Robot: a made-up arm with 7 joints.
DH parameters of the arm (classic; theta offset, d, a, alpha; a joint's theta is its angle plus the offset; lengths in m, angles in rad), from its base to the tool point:
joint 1: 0 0.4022 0 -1.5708
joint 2: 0 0 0 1.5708
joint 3: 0 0.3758 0.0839 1.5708
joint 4: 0 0 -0.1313 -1.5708
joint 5: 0 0.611 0 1.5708
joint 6: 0 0 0.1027 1.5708
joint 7: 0 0 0 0
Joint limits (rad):
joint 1: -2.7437..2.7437
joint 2: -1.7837..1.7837
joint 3: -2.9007..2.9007
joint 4: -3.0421..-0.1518
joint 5: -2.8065..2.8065
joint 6: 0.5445..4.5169
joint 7: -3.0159..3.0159
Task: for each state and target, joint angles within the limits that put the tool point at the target. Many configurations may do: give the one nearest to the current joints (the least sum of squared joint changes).
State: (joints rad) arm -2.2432 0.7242 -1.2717 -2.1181 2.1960 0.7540 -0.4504
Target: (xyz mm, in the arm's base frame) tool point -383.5 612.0 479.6
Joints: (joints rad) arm -2.6057 0.6798 -1.7000 -2.2667 2.2077 0.7904 -0.4504
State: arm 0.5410 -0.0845 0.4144 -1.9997 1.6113 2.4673 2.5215
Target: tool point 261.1 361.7 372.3
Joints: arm 0.7003 -0.4406 0.5158 -2.8380 1.8005 2.7530 2.5215
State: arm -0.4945 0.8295 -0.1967 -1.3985 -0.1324 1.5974 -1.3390
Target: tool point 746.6 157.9 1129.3
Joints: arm -0.0010 0.1441 0.2436 -1.0933 -0.1370 1.6423 -1.3390
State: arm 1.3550 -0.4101 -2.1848 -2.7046 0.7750 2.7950 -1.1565
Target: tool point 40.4 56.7 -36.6
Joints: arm 1.5251 -1.0879 -2.8486 -3.0120 0.8670 2.6295 -1.1565
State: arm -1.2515 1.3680 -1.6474 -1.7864 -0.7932 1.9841 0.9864
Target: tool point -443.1 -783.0 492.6
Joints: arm -0.9753 1.3833 -1.6269 -1.7496 -0.7961 2.0054 0.9864
